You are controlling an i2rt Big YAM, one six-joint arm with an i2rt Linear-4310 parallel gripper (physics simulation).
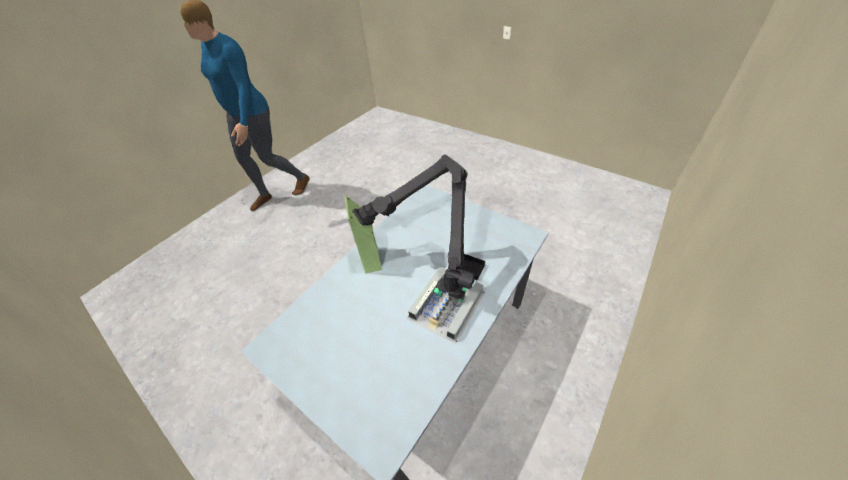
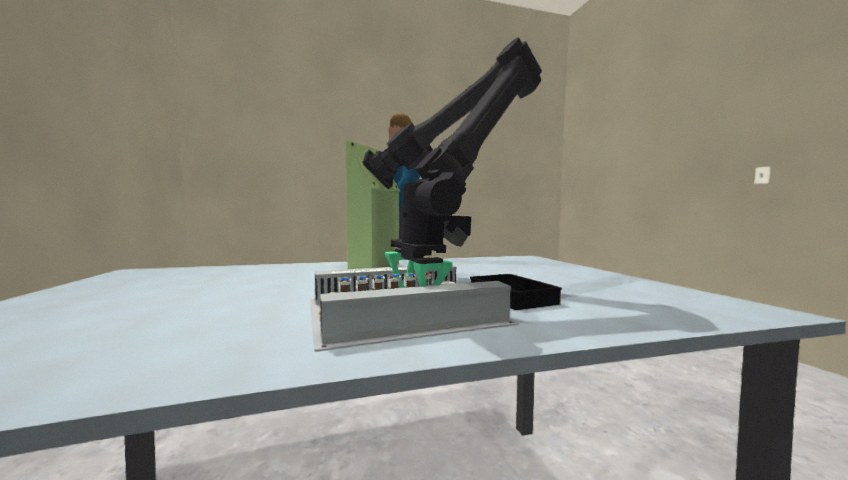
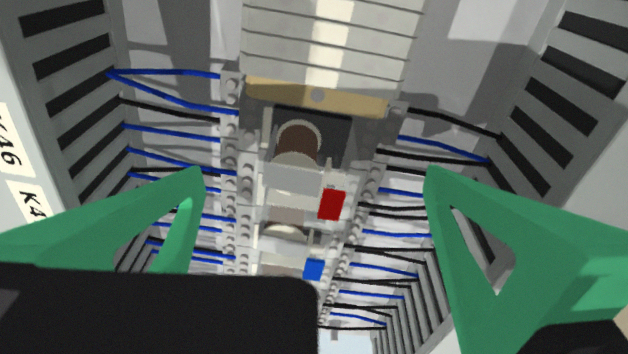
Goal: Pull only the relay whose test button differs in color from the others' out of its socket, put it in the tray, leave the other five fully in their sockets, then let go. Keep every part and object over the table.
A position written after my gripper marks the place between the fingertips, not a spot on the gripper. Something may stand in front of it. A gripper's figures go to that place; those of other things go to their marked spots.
Labels:
My gripper (image 3: 314, 177) is 13 cm from the lens. A blue-button relay (image 3: 276, 248) is 10 cm from the lens.

